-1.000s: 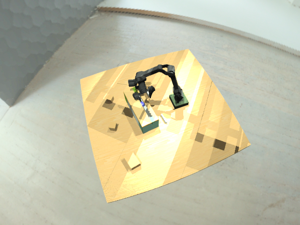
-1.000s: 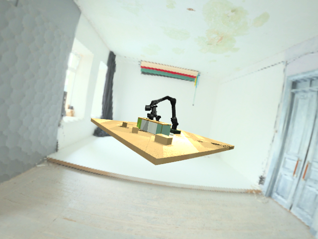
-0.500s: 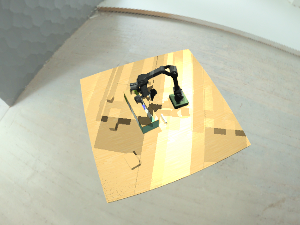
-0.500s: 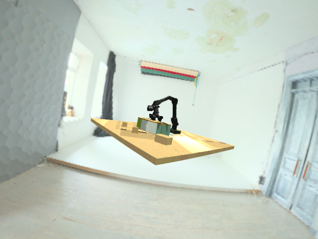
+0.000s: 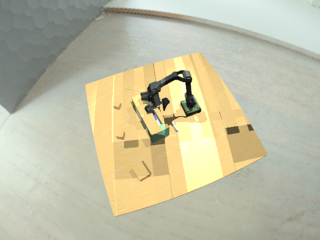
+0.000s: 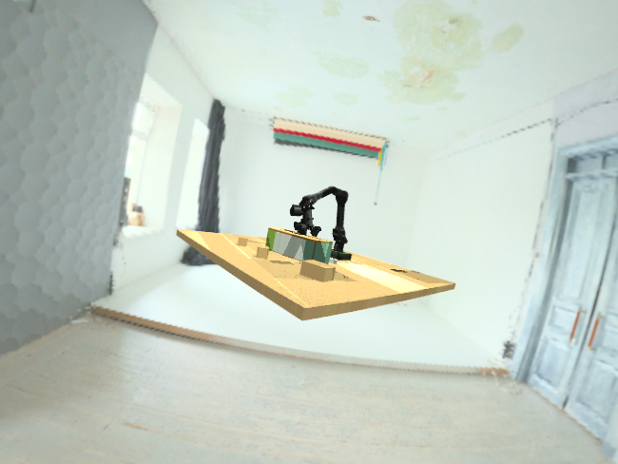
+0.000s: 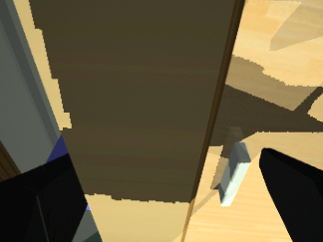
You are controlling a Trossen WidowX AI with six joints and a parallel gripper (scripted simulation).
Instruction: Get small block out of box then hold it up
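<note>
Now: gripper tip 40 mm short of the box, 30 mm above it and 20 mm to the left of it. Also, from my gripper tip: blue block (50 mm ahead, 30 mm to the left).
</note>
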